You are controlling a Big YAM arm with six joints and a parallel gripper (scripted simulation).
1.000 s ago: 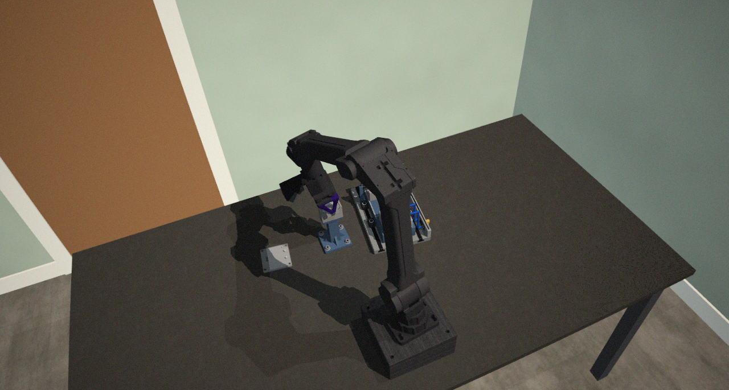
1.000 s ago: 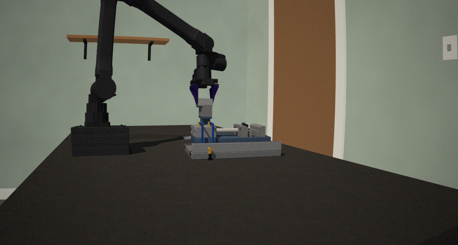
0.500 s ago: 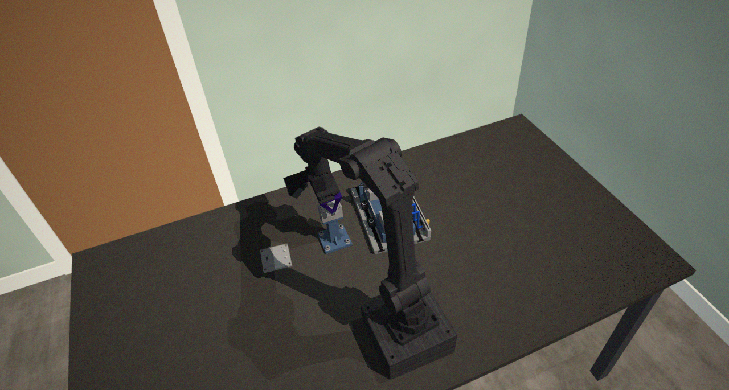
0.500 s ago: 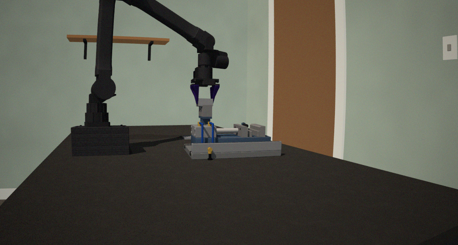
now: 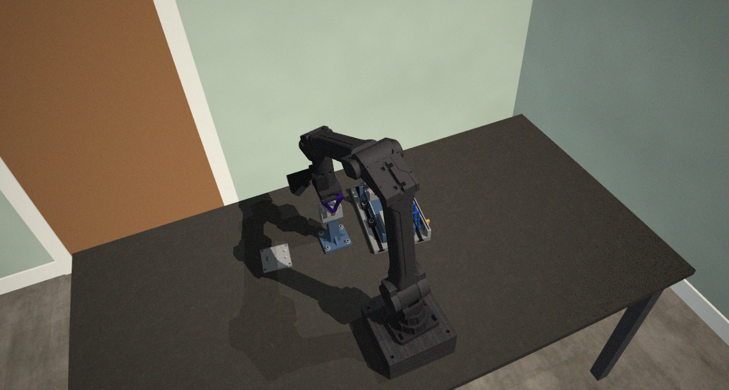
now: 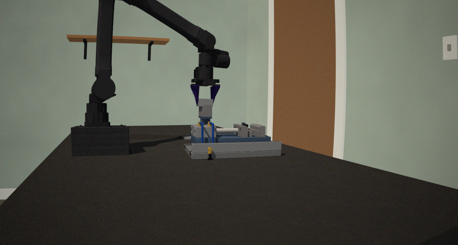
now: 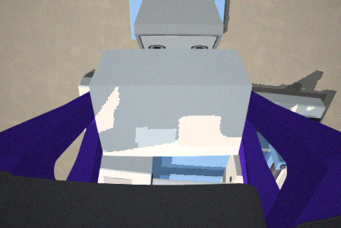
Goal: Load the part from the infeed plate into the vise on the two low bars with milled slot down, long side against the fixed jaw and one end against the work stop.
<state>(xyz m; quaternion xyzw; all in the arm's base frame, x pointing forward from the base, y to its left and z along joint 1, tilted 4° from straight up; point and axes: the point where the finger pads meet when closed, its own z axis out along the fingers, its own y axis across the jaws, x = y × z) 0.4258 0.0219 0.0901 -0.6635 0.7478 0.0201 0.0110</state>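
The part lies 10 mm below my hand. From my hand the other things lie so: grey infeed plate 30 mm ahead, 200 mm to the left, 170 mm below.
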